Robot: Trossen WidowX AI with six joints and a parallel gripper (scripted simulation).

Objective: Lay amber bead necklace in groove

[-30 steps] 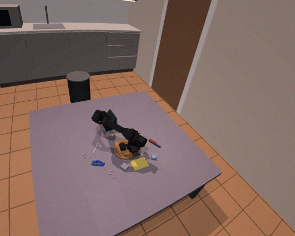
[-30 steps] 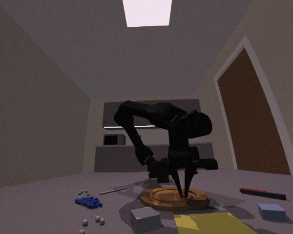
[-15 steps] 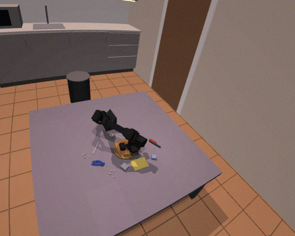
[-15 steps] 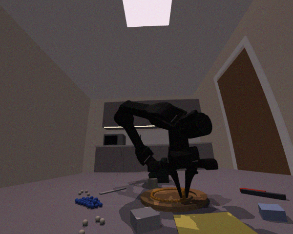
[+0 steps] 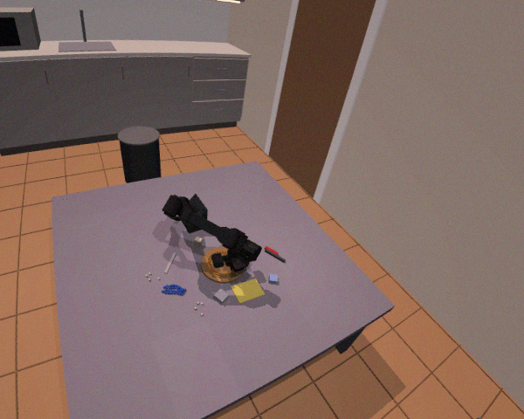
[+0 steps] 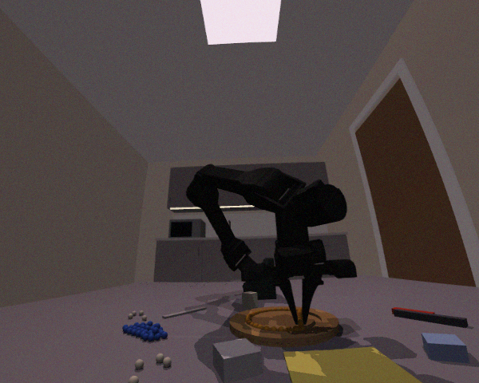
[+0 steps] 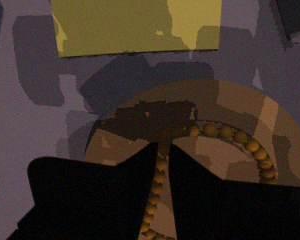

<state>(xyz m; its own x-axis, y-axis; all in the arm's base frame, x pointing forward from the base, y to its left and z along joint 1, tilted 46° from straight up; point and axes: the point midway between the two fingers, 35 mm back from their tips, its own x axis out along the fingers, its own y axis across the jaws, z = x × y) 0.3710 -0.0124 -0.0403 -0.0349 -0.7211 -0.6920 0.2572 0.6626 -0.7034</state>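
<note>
My gripper tip is 5 cm past the round wooden bead board, 2 cm to the left of it and 1 cm above it. Round my gripper tip: blue block 13 cm ahead, 13 cm to the left, 1 cm below; grey block 9 cm ahead, 11 cm to the right; yellow pad 12 cm ahead, 1 cm below.
</note>
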